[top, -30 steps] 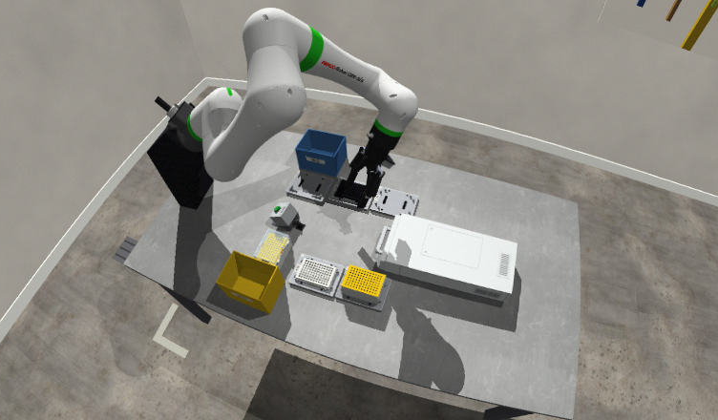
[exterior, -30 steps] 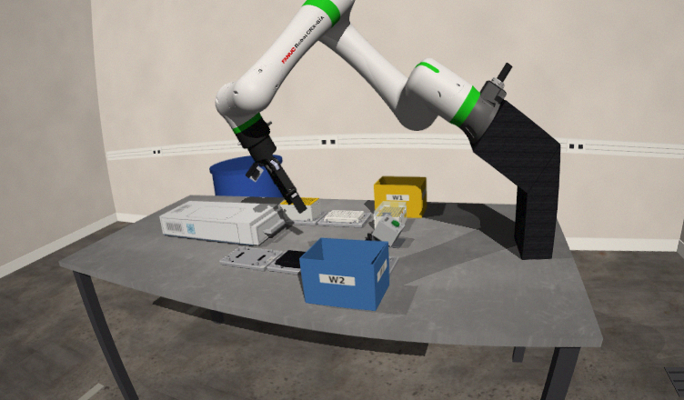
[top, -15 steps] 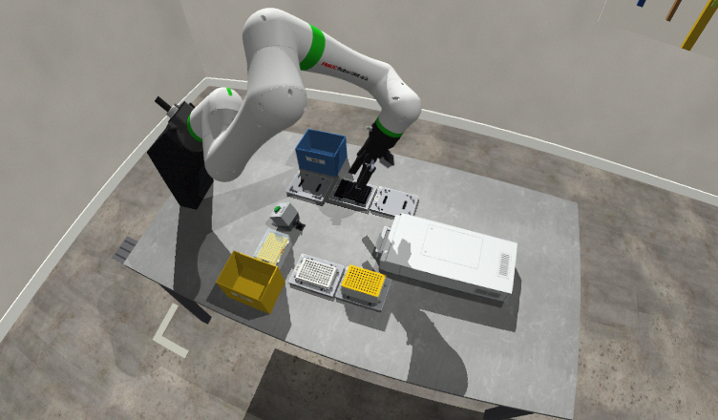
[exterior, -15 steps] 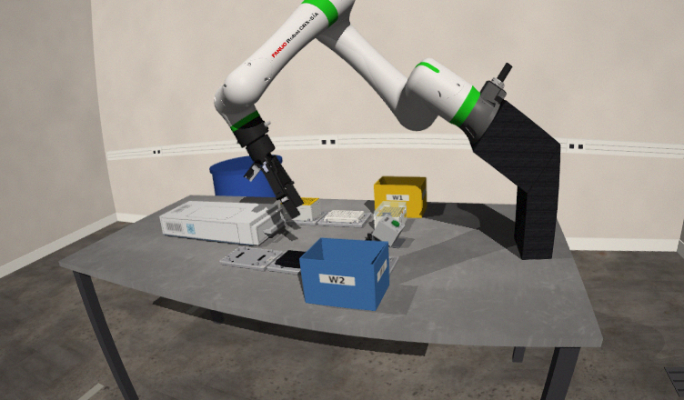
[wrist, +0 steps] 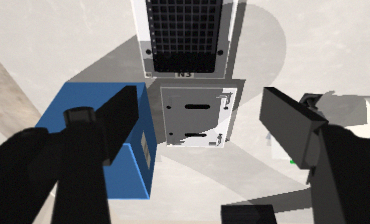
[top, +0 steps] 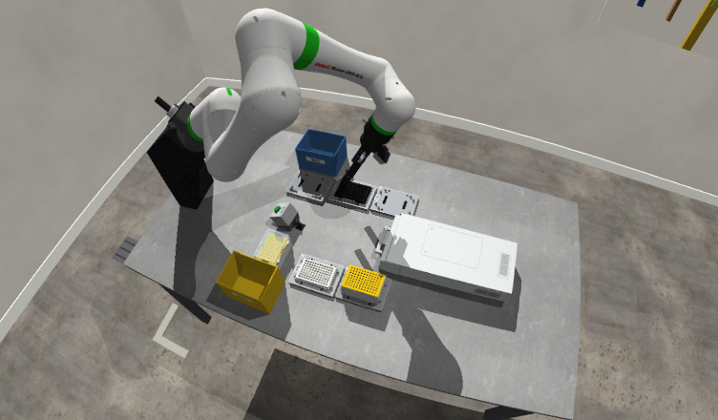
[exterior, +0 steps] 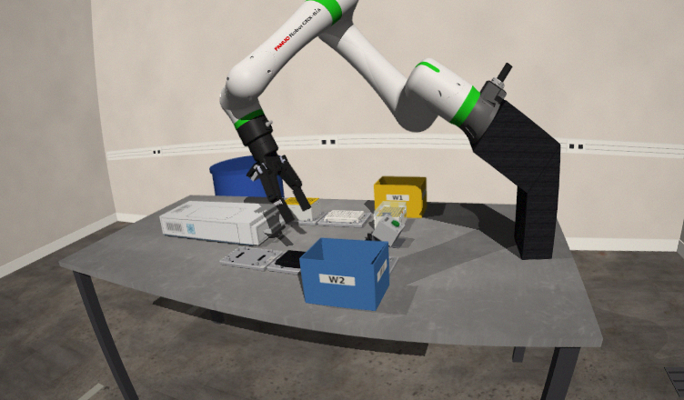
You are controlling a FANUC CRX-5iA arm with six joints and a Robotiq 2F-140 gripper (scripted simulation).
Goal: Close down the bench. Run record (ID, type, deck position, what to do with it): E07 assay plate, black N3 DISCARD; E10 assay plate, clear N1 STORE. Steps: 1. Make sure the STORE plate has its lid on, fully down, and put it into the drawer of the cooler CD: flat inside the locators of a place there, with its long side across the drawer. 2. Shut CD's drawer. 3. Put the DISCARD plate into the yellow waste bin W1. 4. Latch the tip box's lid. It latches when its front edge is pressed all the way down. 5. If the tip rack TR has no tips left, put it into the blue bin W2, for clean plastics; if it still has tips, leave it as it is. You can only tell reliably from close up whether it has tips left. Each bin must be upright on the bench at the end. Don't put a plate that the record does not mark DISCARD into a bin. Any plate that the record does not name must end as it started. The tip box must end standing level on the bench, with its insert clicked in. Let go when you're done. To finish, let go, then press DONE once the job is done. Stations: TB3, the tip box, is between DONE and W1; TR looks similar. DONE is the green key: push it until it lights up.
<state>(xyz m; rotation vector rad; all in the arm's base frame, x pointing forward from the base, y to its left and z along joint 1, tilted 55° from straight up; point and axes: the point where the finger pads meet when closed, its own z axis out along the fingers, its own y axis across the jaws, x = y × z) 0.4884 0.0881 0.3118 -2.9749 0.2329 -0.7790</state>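
Now: hand 20 mm to the right of the black assay plate and 150 mm above it. From my hand the other things lie so: green DONE key: 270 mm behind, 130 mm to the right, 100 mm below; clear lid: 250 mm ahead, 230 mm to the right, 140 mm below; blue bin W2: 160 mm behind, 180 mm to the left, 130 mm below.
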